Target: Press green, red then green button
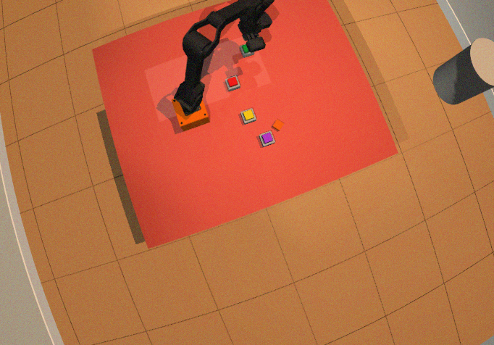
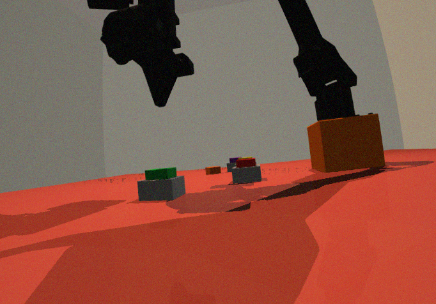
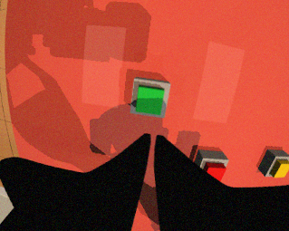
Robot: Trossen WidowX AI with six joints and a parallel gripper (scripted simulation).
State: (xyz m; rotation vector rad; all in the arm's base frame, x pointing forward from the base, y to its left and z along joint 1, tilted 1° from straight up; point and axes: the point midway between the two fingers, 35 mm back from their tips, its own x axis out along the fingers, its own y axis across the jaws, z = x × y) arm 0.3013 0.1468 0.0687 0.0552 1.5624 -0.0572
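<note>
Right now my gripper tip is 9 cm above the green button. Also, from my gripper tip: red button 11 cm behind, 11 cm to the right, 9 cm below; then orange block 2 cm behind, 34 cm to the right, 12 cm below; then yellow button 11 cm behind, 26 cm to the right, 9 cm below.
</note>
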